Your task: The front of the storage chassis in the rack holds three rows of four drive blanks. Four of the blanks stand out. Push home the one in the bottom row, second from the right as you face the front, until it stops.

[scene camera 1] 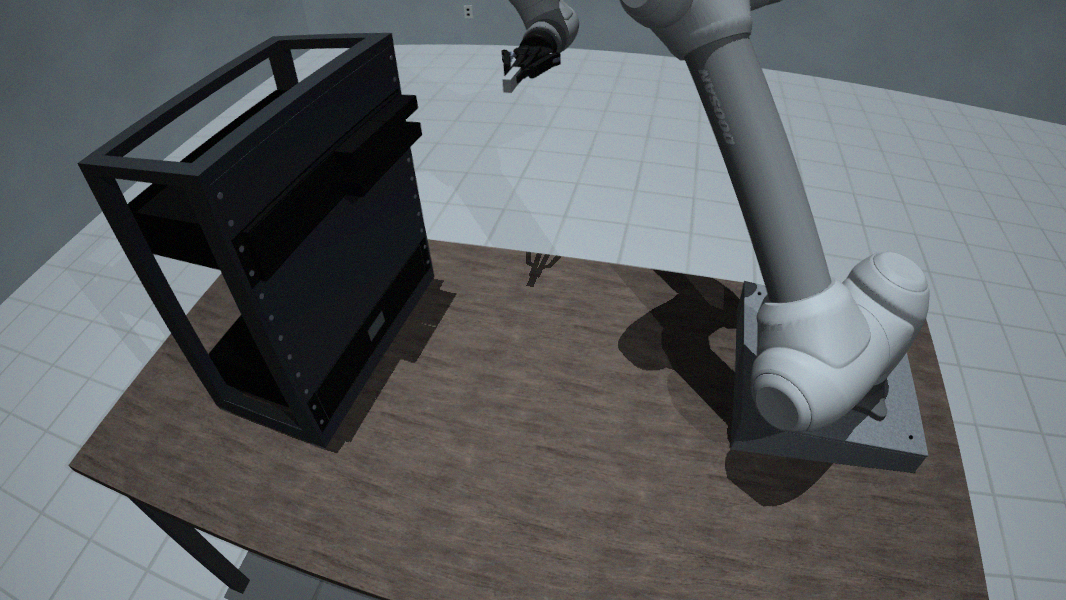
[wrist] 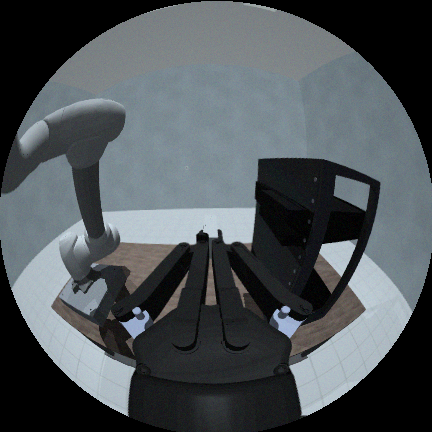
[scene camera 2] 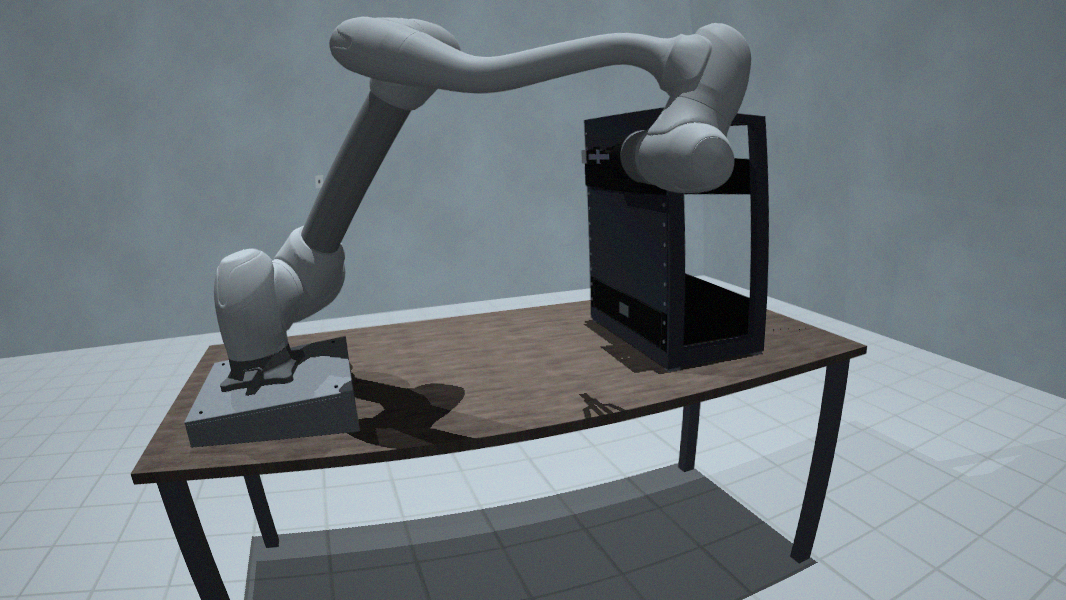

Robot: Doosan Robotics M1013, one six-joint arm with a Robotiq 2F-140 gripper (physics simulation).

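Places are measured from the arm's base along level axes (x ahead, y left, z up), in centimetres.
Where they show: gripper, between the fingertips: (scene camera 1: 506, 86) (wrist: 210, 223) (scene camera 2: 585, 156); arm's base, origin of its link: (wrist: 85, 279) (scene camera 2: 264, 372).
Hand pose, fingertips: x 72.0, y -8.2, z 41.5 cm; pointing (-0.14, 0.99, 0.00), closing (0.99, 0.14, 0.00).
Observation:
Each offset is from my fingertips to the top centre of the thing. "spot": to the spot under its first point. Level surfaces: height alone.
The black storage chassis (scene camera 1: 276, 231) (scene camera 2: 607, 176) (wrist: 345, 217) sits high in the dark rack (scene camera 1: 294, 108) (scene camera 2: 757, 238) (wrist: 371, 215). Dark blocks @[spot: dz -5.6, dx +17.0, dy +16.4 cm] (scene camera 1: 384, 141) (wrist: 285, 200) stand out from its front; in this low light I cannot tell the single blanks or the rows apart. My gripper (scene camera 1: 513, 74) (scene camera 2: 594, 156) (wrist: 210, 223) is shut, with nothing between its fingers. A light grey tip piece (scene camera 1: 510, 81) (scene camera 2: 584, 156) shows at its end. The gripper is high up, apart from the rack's front, and points across that front; the rack is on the right in the wrist view.
The rack stands on the wooden table @[dz -48.8 cm] (scene camera 1: 522, 447) (scene camera 2: 484, 357). A black panel with a grey label @[spot: dz -39.4, dx +17.5, dy +30.7 cm] (scene camera 1: 375, 326) (scene camera 2: 623, 309) is low in it. The arm's base plate (scene camera 1: 813, 449) (scene camera 2: 268, 424) is at the other end. The wrist hides part of the rack in scene camera 2.

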